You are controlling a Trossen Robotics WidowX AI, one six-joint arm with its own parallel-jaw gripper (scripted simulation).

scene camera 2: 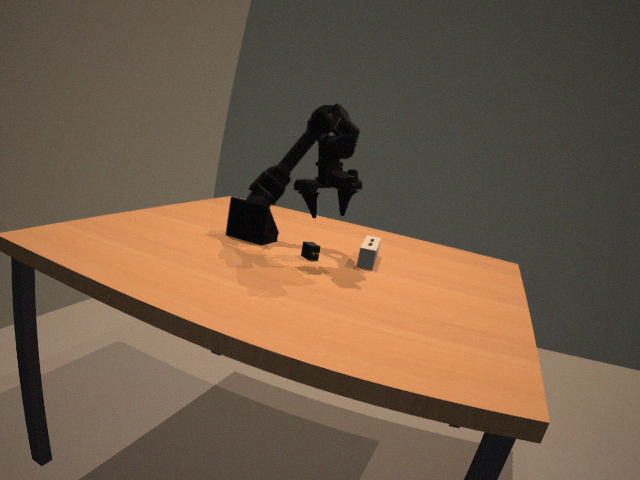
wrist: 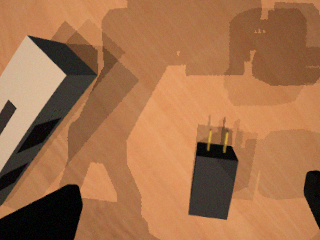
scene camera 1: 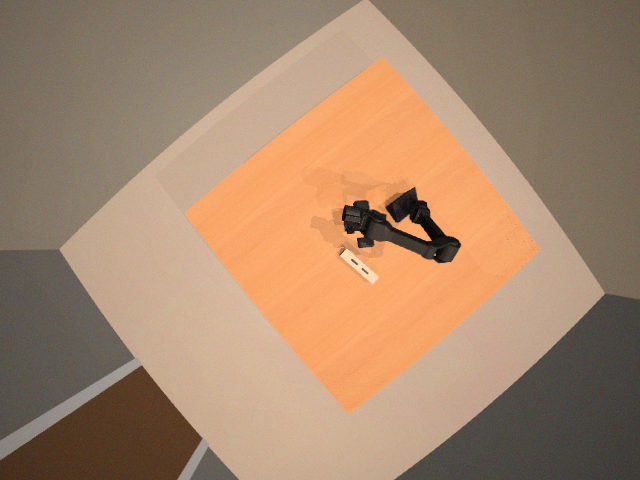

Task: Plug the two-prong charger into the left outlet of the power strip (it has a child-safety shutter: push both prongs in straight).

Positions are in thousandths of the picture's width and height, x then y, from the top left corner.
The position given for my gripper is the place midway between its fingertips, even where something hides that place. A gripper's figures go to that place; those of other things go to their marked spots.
Labels:
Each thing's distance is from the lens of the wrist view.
my gripper (wrist: 605, 798): 10 cm
black two-prong charger (wrist: 670, 719): 19 cm

